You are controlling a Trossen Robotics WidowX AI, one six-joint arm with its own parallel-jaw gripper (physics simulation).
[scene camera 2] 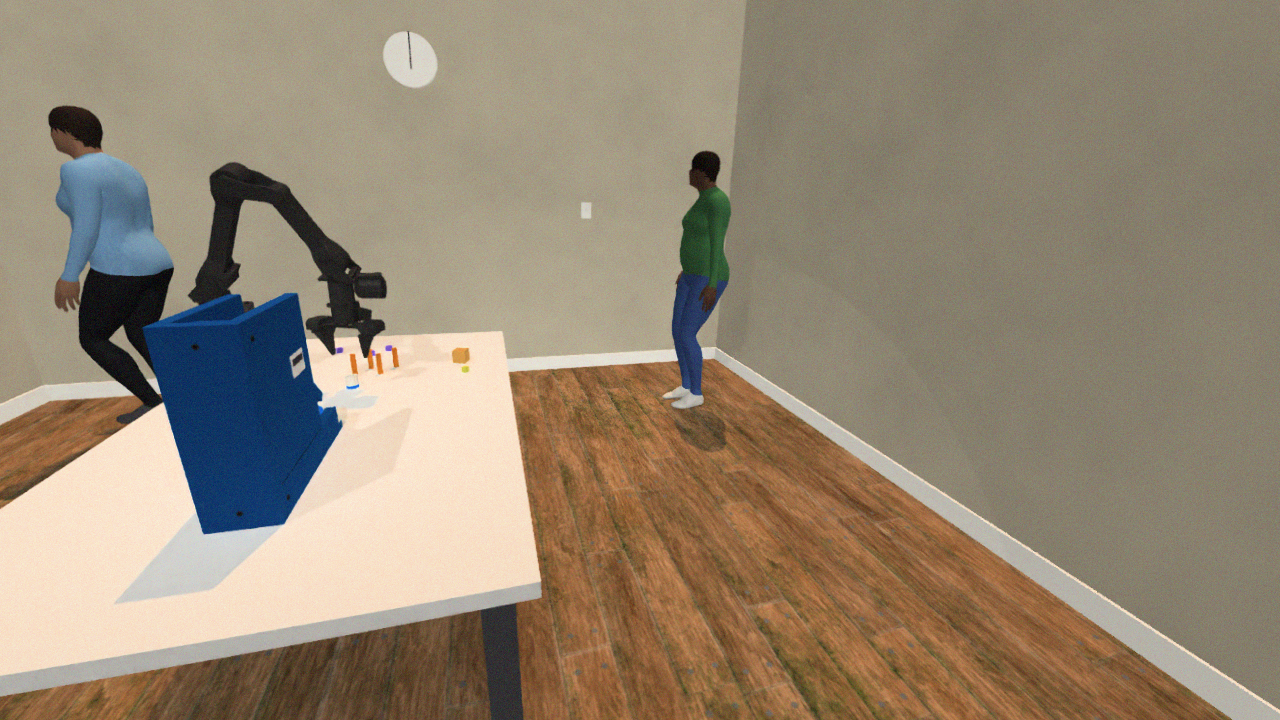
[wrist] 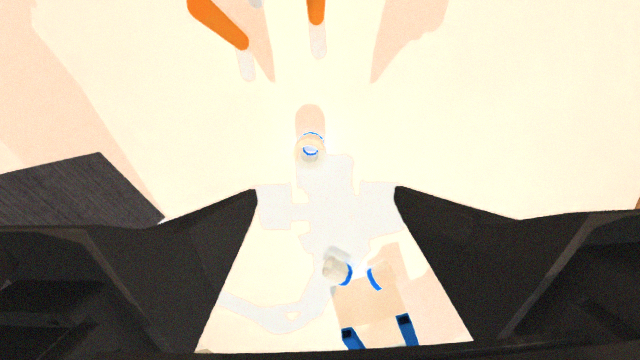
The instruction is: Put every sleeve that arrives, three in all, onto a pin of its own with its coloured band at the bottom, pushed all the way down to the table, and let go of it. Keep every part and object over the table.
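A whitish sleeve [scene camera 2: 351, 382] [wrist: 310, 151] stands upright on the table, off any pin, its blue band at the bottom. Two more sleeves show in the wrist view by the blue chute's mouth: one sleeve [wrist: 336, 269] lies on its side with its band to the right; another sleeve [wrist: 384, 276] beside it has its band to the left. Orange pins [scene camera 2: 353, 363] [scene camera 2: 378, 362] [scene camera 2: 394, 357] [wrist: 316, 11] stand farther back, with another pin [wrist: 220, 25] at the wrist view's upper left. No sleeve shows on these pins. My gripper [scene camera 2: 348, 353] [wrist: 326, 194] is open and empty, above the table near the pins and the upright sleeve.
The tall blue chute [scene camera 2: 205, 411] [wrist: 408, 331] stands on the table [scene camera 2: 447, 501]. An orange cube [scene camera 2: 460, 355], a lime cube [scene camera 2: 464, 368] and small purple cubes [scene camera 2: 388, 348] [scene camera 2: 339, 350] lie around the pins. A dark grained surface [wrist: 75, 192] shows left in the wrist view. Two people stand beyond the table.
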